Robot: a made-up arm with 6 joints.
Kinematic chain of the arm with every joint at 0, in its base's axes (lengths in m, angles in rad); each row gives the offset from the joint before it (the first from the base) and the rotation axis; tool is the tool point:
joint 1: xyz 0 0 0.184 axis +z
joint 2: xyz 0 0 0 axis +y
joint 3: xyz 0 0 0.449 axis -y
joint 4: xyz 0 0 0 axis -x
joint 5: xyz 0.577 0 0 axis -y
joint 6: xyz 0 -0.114 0 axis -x
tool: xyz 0 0 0
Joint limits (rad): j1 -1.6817..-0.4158 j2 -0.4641..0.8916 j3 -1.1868..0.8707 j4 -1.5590..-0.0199 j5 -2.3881..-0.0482 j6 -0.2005..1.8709
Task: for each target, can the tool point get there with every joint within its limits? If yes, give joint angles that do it. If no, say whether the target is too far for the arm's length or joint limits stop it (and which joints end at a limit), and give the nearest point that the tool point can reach.
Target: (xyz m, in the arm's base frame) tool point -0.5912 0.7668 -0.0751
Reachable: no: joint limits stop it (at a limit: joint 1, joint 2, joint 3) | nearest point -0.0814 0.0095 0.0003 | short by 0.916 m
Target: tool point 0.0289 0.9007 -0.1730
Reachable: no: joint limits stop it (at a limit: joint 1, joint 2, joint 3) | nearest point -0.0069 0.0313 0.0170 | short by 0.891 m
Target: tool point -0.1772 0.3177 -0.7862
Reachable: no: joint limits stop it (at a limit: joint 1, joint 2) | nearest point -0.0959 -0.0727 -0.0510 | short by 0.836 m
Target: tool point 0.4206 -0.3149 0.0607
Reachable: yes | joints -0.6023 0.5389 -0.3152 -1.3839 -1.0818 1.5145
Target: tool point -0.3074 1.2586 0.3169
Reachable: no: too far | nearest point -0.0340 0.0293 0.0142 | short by 1.295 m
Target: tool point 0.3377 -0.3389 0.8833
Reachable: yes | joints -0.5621 -0.1194 0.4037 -0.3591 -1.5812 0.0924
